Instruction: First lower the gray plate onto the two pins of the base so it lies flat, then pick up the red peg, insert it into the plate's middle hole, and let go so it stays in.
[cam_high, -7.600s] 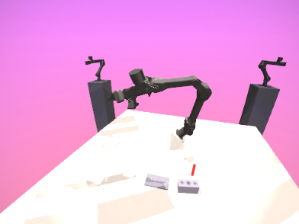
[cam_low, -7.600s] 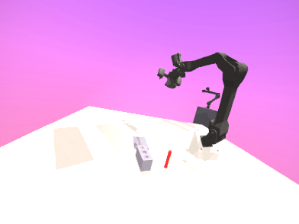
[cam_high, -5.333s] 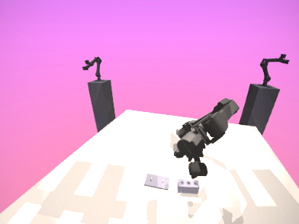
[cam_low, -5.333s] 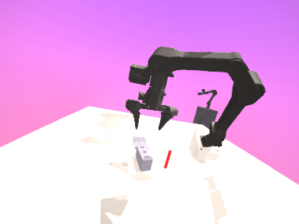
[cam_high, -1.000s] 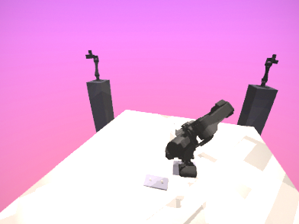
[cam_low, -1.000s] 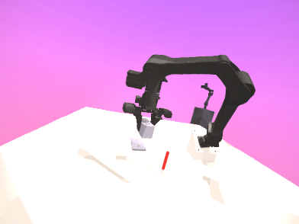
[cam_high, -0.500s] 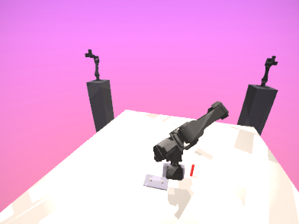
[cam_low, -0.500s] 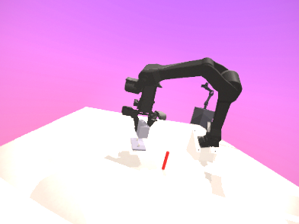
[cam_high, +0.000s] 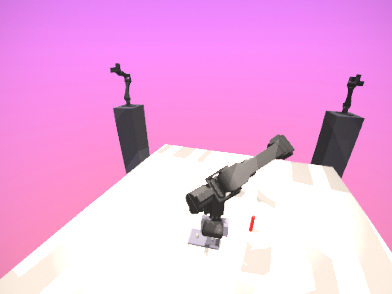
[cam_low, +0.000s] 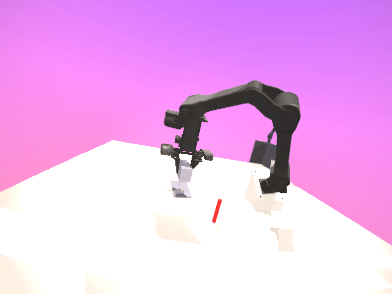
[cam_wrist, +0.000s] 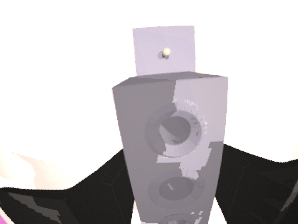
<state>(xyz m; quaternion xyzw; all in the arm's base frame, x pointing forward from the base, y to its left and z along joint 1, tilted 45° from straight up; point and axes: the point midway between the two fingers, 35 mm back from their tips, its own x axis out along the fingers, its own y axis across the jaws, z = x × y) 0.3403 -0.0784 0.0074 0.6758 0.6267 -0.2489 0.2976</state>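
The gray base is 80 mm below my gripper tip, 40 mm to the right of it and 10 mm behind it. Round my gripper tip: gray plate: 30 mm above; red peg: 140 mm to the left, 90 mm behind, 40 mm below.
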